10 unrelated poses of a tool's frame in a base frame.
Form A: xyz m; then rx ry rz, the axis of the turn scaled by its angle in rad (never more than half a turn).
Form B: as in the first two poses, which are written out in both.
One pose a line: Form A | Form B
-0.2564 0.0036 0.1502 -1.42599 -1.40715 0.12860 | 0.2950 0.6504 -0.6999 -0.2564; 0.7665 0.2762 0.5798 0.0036; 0.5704 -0.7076 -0.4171 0.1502; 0 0 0 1
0.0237 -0.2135 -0.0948 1.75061 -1.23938 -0.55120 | 0.3997 -0.5089 -0.7624 0.0237; -0.9070 -0.0991 -0.4093 -0.2135; 0.1328 0.8551 -0.5011 -0.0948; 0 0 0 1
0.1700 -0.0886 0.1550 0.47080 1.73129 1.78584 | -0.7566 -0.1728 0.6306 0.1700; 0.6357 0.0315 0.7713 -0.0886; -0.1531 0.9845 0.0860 0.1550; 0 0 0 1
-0.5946 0.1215 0.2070 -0.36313 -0.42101 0.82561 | 0.6049 -0.6255 -0.4928 -0.5946; 0.7662 0.6257 0.1462 0.1215; 0.2169 -0.4660 0.8578 0.2070; 0 0 0 1
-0.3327 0.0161 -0.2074 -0.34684 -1.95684 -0.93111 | -0.5446 0.5676 -0.6175 -0.3327; -0.1211 0.6753 0.7275 0.0161; 0.8299 0.4710 -0.2990 -0.2074; 0 0 0 1
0.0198 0.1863 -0.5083 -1.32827 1.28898 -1.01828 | 0.0836 -0.1684 0.9822 0.0198; -0.9945 0.0487 0.0930 0.1863; -0.0635 -0.9845 -0.1635 -0.5083; 0 0 0 1
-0.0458 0.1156 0.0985 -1.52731 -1.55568 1.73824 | -0.3567 0.3766 -0.8550 -0.0458; 0.8081 -0.3349 -0.4846 0.1156; -0.4688 -0.8637 -0.1849 0.0985; 0 0 0 1
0.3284 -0.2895 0.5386 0.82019 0.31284 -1.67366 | -0.0663 0.9353 -0.3477 0.3284; -0.7465 -0.2777 -0.6047 -0.2895; -0.6621 0.2195 0.7166 0.5386; 0 0 0 1
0.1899 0.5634 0.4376 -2.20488 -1.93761 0.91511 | 0.0296 0.8829 -0.4686 0.1899; 0.9228 -0.2044 -0.3267 0.5634; -0.3842 -0.4227 -0.8208 0.4376; 0 0 0 1
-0.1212 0.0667 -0.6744 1.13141 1.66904 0.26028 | 0.0018 0.5460 0.8378 -0.1212; 0.7752 0.5285 -0.3461 0.0667; -0.6317 0.6500 -0.4223 -0.6744; 0 0 0 1
